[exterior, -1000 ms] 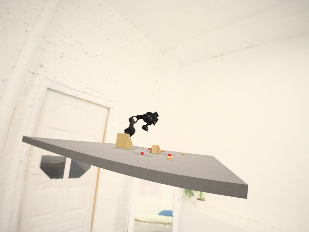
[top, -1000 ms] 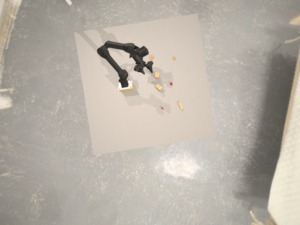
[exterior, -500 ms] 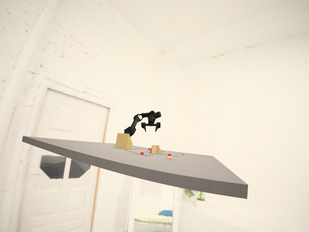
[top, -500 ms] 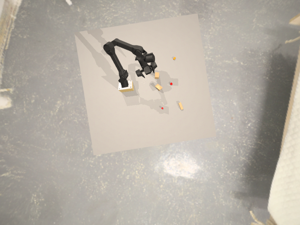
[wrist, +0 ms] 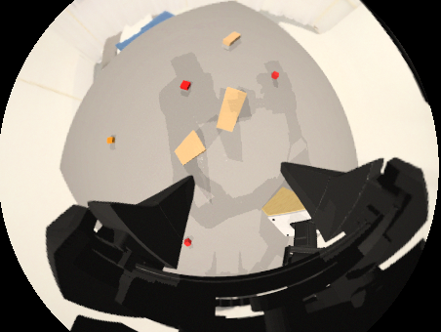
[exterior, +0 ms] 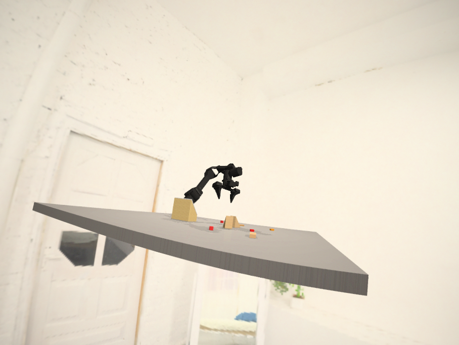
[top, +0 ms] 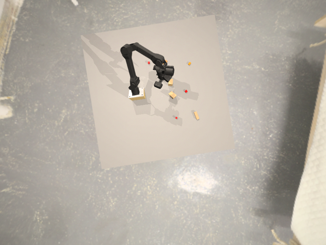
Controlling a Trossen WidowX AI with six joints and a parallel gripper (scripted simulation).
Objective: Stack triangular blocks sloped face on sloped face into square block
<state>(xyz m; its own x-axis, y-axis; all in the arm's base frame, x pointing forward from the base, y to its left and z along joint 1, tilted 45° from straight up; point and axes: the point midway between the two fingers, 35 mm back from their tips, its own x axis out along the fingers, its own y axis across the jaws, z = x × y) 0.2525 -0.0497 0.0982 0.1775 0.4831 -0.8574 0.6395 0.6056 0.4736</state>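
The triangular block is 140 mm below my gripper tip, 70 mm ahead of it and 10 mm to the left of it. The rest, counted from my gripper tip: orange cube: 290 mm ahead, 160 mm to the left, 150 mm below; then long tan block: 340 mm to the right, 250 mm ahead, 150 mm below.
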